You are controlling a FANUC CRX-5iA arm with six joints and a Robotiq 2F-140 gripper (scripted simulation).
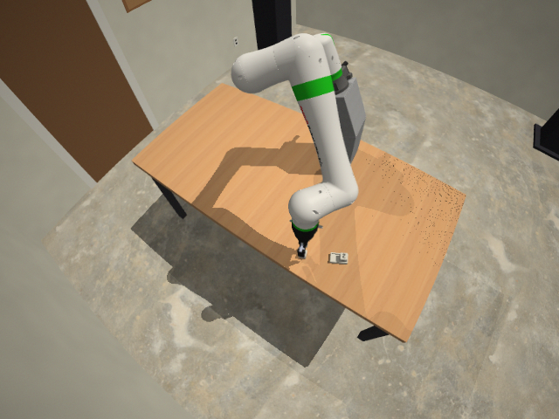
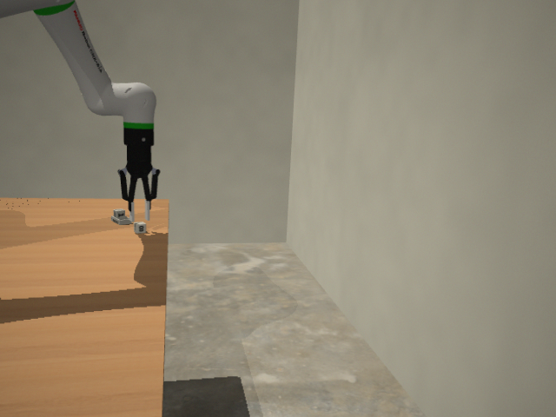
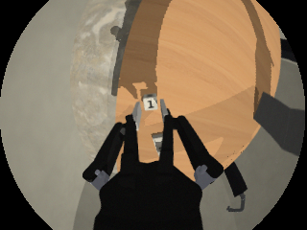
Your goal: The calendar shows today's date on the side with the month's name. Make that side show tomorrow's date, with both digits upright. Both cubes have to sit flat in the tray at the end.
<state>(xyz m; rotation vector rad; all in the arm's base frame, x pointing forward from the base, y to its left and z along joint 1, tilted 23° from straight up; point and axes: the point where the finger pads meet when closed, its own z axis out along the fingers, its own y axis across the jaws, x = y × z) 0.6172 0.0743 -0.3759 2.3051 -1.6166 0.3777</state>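
Now: hand 6 cm above the white date cube. Round my hand: calendar tray 14 cm to the left, 7 cm behind, 6 cm below.
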